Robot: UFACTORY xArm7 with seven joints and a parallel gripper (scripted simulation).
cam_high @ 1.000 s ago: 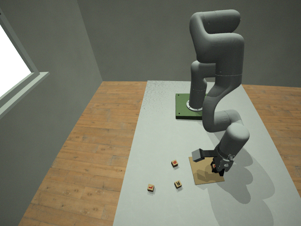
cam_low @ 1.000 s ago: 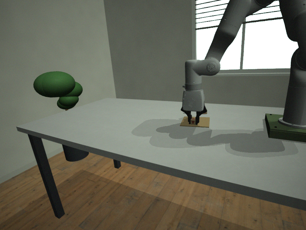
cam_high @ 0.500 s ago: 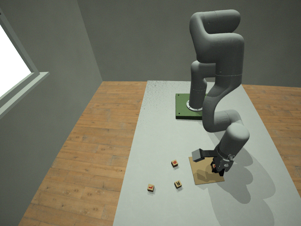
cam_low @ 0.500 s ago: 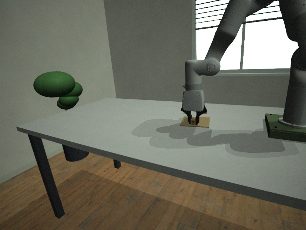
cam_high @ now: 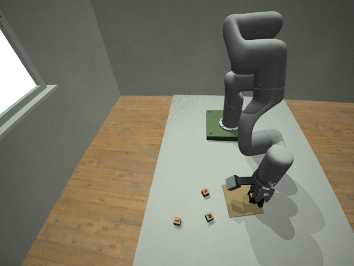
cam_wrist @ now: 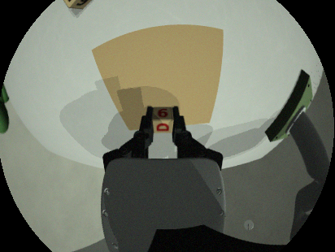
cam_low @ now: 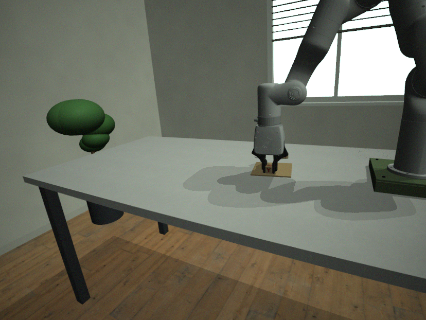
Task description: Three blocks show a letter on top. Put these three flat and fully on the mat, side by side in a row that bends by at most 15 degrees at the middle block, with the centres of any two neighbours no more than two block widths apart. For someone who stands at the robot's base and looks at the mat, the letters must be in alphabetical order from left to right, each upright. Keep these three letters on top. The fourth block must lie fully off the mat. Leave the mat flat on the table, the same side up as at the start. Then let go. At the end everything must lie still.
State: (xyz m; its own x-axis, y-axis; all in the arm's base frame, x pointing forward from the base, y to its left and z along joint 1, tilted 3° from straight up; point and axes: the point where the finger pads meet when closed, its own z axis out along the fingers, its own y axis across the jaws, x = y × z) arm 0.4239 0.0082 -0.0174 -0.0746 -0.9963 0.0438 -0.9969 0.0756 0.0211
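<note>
Right now the tan mat is 40 mm to the right of my hand and 20 mm below it.
</note>
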